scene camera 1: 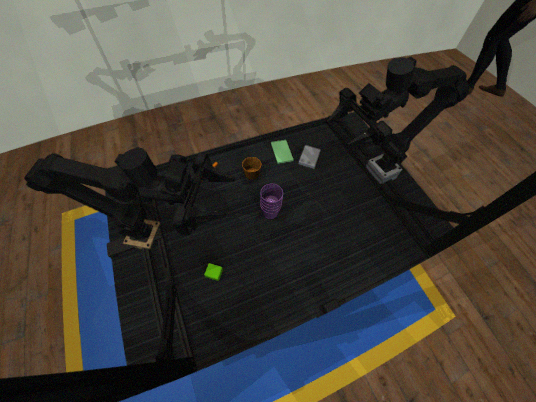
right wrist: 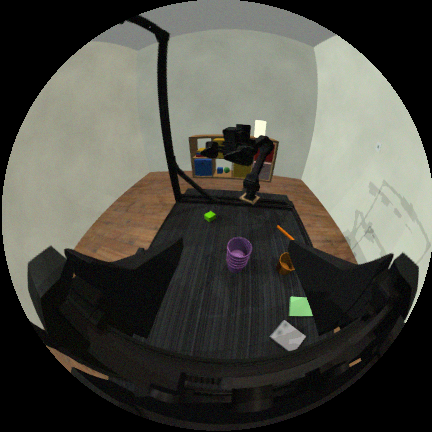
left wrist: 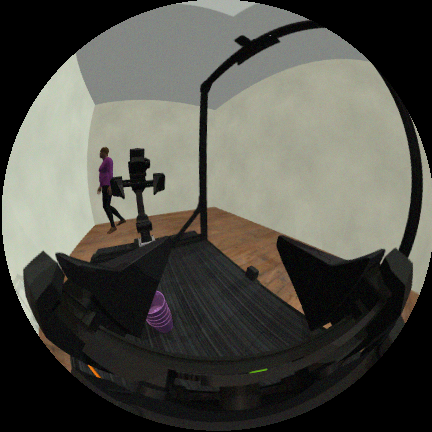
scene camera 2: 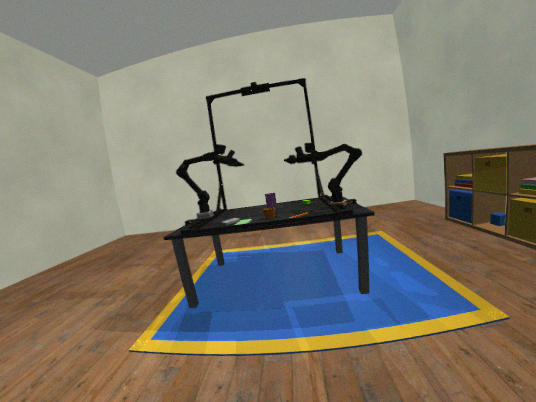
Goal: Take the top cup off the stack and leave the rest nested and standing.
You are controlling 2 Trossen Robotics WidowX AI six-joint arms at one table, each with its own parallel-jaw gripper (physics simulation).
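Frame: origin at the left arm's base, x left, y back, z up, level; centimetres.
Where they show: left gripper, fingertip midpoint: [scene camera 1: 230, 196] [right wrist: 210, 154] [left wrist: 224, 241] [scene camera 2: 287, 160]; right gripper, fingertip midpoint: [scene camera 1: 337, 133] [right wrist: 237, 244] [left wrist: 138, 194] [scene camera 2: 243, 164]; left arm's base, link origin: [scene camera 1: 141, 232] [right wrist: 249, 196] [scene camera 2: 337, 201]; right arm's base, link origin: [scene camera 1: 385, 164] [left wrist: 146, 239] [scene camera 2: 204, 211].
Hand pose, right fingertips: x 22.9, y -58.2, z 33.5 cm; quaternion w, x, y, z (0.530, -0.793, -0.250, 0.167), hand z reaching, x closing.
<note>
Things, the pixels of their top centre, and the offset from my right fingertips.
- orange-brown cup, top centre: [scene camera 1: 250, 164] [right wrist: 288, 259] [scene camera 2: 269, 208] dx +10.2, dy +25.5, dz -30.3 cm
- green pad, top centre: [right wrist: 304, 306] [scene camera 1: 282, 150] dx +24.3, dy +14.5, dz -35.4 cm
- grey-white flat box, top centre: [right wrist: 288, 336] [scene camera 1: 309, 155] [scene camera 2: 230, 220] dx +23.2, dy +2.4, dz -34.9 cm
- lime block, top centre: [scene camera 1: 213, 271] [right wrist: 209, 214] dx -31.6, dy +30.1, dz -33.6 cm
- orange stick, top centre: [right wrist: 287, 234] [scene camera 2: 298, 215] dx +6.5, dy +43.5, dz -35.4 cm
A stack of nested purple cups [scene camera 1: 271, 204] [scene camera 2: 270, 201] [left wrist: 161, 316] [right wrist: 238, 260] stands upright near the table's middle. Its top cup [scene camera 1: 271, 192] [right wrist: 239, 247] has its open mouth up. Several rims show below it. In the left wrist view a finger hides part of the stack. My left gripper [scene camera 1: 228, 198] [scene camera 2: 286, 160] [left wrist: 224, 241] is open and empty, above the table to the left of the stack in scene camera 1. My right gripper [scene camera 1: 340, 131] [scene camera 2: 242, 164] [right wrist: 237, 244] is open and empty, raised beyond the stack at the upper right of scene camera 1.
An orange-brown cup [scene camera 1: 251, 168] [scene camera 2: 269, 213] [right wrist: 285, 265] stands near the stack. A green pad [scene camera 1: 282, 151] [right wrist: 300, 306] and a grey-white flat box [scene camera 1: 310, 156] [right wrist: 288, 335] lie beyond it. A lime block [scene camera 1: 213, 271] [right wrist: 210, 216] and an orange stick [scene camera 2: 299, 215] [right wrist: 285, 232] also lie on the table.
</note>
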